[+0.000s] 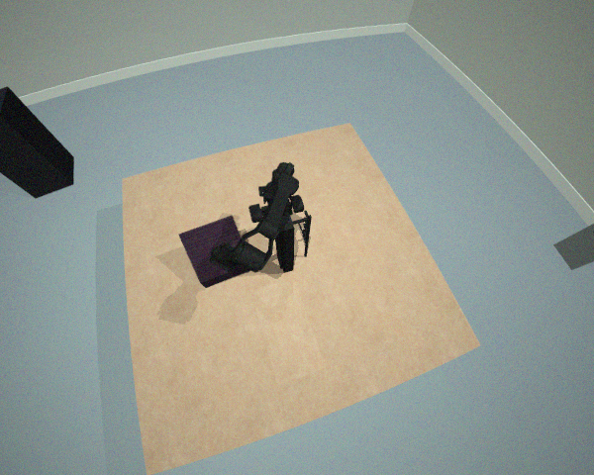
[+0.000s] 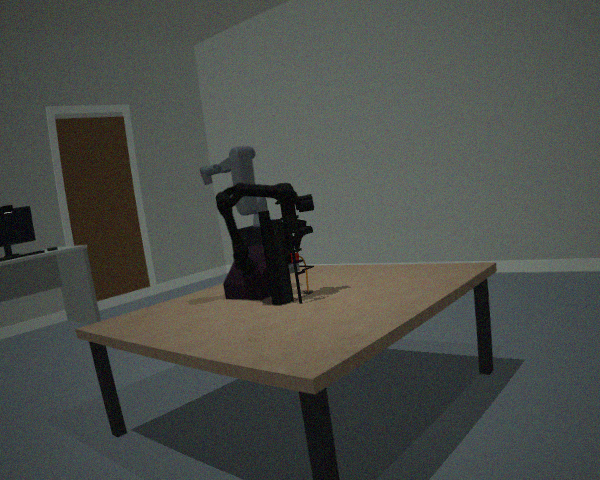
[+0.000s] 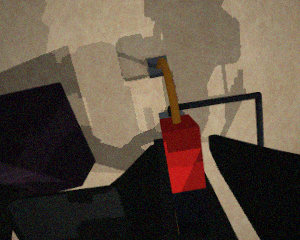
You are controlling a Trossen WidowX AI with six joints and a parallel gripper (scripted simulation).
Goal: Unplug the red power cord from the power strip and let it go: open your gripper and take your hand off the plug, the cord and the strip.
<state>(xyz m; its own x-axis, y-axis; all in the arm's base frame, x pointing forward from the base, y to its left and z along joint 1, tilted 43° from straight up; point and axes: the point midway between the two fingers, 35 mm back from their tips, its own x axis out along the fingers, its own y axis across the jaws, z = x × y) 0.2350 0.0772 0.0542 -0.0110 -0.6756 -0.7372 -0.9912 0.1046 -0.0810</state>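
Right now the red plug is 3 cm to the right of my gripper tip and 1 cm below it.
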